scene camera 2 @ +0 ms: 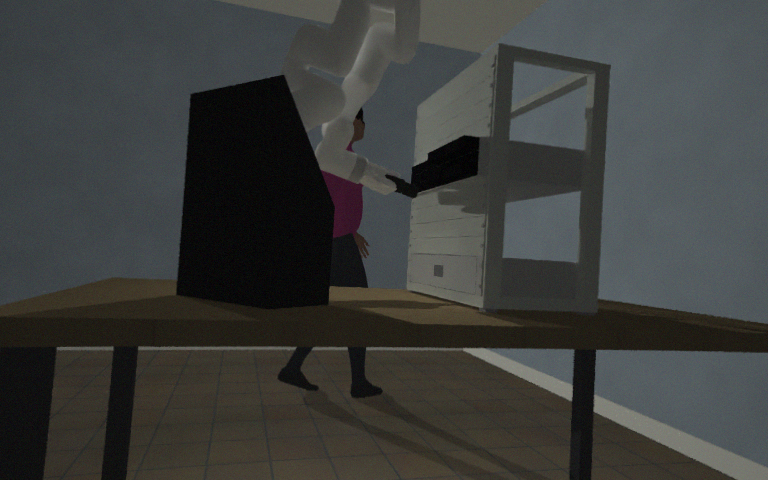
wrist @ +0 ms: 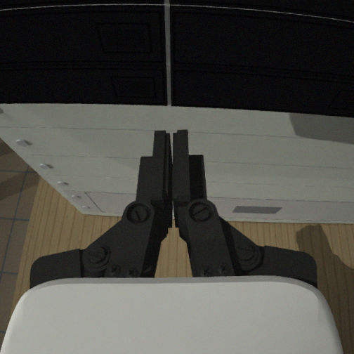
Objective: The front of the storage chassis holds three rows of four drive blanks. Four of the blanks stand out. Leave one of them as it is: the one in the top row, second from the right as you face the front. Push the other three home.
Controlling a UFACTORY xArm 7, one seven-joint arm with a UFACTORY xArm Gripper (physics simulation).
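Places are measured from the arm's base along level axes (x back, y left, z down), in metres.
Where they show: gripper, fingertip midpoint: [scene camera 2: 416, 193]; arm's base at its link origin: [scene camera 2: 249, 142].
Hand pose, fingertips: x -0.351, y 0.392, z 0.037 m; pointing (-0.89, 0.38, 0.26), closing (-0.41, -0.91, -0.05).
Note:
Each offset is from my fingertips to the top centre of the thing. "spot": to the spot under its first point. Level surfaces: height alone.
The storage chassis @(spot: dx -0.084, dy -0.159, dz -0.053 m) [scene camera 2: 450, 165] is a very dark block in the rack's front in the scene view, with a step in its upper left outline. In the wrist view dark drive blanks [wrist: 82, 40] [wrist: 260, 45] fill the top, in two columns parted by a thin light vertical line. Which blanks stand out, and how far, is too dark to tell; the full three rows cannot be made out. My gripper [scene camera 2: 416, 194] [wrist: 172, 149] is shut and empty. Its fingertips are near the chassis's lower edge, over the pale panel below the blanks in the wrist view, close to the line between the columns.
The pale rack @(dx -0.203, dy -0.037, dz -0.294 m) [scene camera 2: 494, 226] [wrist: 250, 150] stands on the wooden table @(dz +0.292 m) [scene camera 2: 373, 314] [wrist: 45, 235], with panels below the chassis. A large black box [scene camera 2: 254, 198] stands left of it, partly in front of the arm. A person in a pink top [scene camera 2: 344, 209] stands behind the table.

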